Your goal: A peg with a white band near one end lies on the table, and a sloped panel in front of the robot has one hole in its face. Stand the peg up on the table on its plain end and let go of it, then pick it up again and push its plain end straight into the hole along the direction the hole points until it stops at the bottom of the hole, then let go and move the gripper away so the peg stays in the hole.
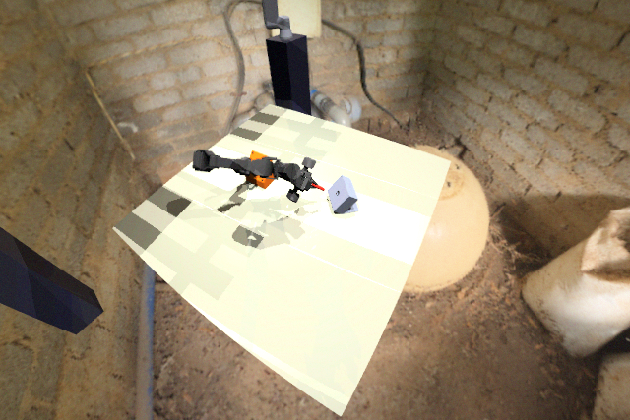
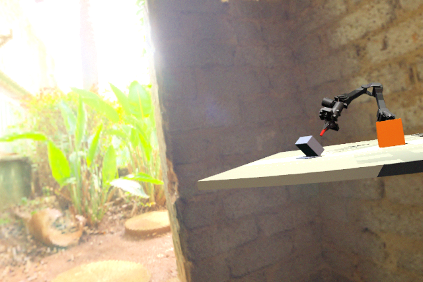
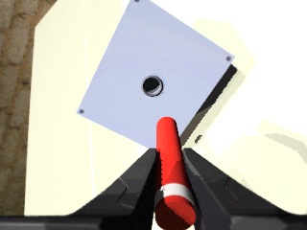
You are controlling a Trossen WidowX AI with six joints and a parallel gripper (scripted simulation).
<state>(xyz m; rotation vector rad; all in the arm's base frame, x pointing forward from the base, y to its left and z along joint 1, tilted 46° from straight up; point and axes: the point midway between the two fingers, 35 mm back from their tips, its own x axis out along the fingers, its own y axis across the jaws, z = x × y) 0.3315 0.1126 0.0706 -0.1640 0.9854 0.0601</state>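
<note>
The sloped panel is 9 cm to the left of my gripper tip, 8 cm below it and 8 cm ahead of it. From my gripper tip the other things lie so: red peg: 1 cm to the right, 1 cm behind, 1 cm above.
</note>
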